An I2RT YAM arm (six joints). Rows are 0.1 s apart.
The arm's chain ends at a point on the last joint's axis. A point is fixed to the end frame.
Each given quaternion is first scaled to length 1.
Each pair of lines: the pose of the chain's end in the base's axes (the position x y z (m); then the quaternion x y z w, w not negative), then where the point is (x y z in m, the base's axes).
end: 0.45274, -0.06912, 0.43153, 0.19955, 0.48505, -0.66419, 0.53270
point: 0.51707 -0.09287 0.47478
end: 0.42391, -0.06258, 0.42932, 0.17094, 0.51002, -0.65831, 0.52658
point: 0.49185 -0.08440 0.46781
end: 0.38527, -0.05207, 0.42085, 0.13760, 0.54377, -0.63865, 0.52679
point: 0.45713 -0.07028 0.45367
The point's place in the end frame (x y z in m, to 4 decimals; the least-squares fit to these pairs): -0.0443 0.0384 0.0560
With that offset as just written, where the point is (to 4 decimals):
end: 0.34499, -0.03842, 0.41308, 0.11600, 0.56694, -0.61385, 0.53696
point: 0.4190 -0.0526 0.4429
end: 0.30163, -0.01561, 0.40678, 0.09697, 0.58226, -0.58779, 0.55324
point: 0.3770 -0.0250 0.4352
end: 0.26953, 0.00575, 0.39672, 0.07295, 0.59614, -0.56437, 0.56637
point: 0.3460 0.0014 0.4232
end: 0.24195, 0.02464, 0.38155, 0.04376, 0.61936, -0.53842, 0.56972
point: 0.3198 0.0253 0.4040
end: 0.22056, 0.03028, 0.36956, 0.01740, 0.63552, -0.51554, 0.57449
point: 0.2991 0.0357 0.3890
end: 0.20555, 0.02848, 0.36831, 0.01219, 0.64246, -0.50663, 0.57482
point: 0.2842 0.0350 0.3869
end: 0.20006, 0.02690, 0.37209, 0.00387, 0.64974, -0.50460, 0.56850
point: 0.2791 0.0340 0.3887
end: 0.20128, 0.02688, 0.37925, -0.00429, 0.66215, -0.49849, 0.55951
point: 0.2808 0.0345 0.3932
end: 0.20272, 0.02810, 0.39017, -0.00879, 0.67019, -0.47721, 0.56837
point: 0.2819 0.0383 0.4043
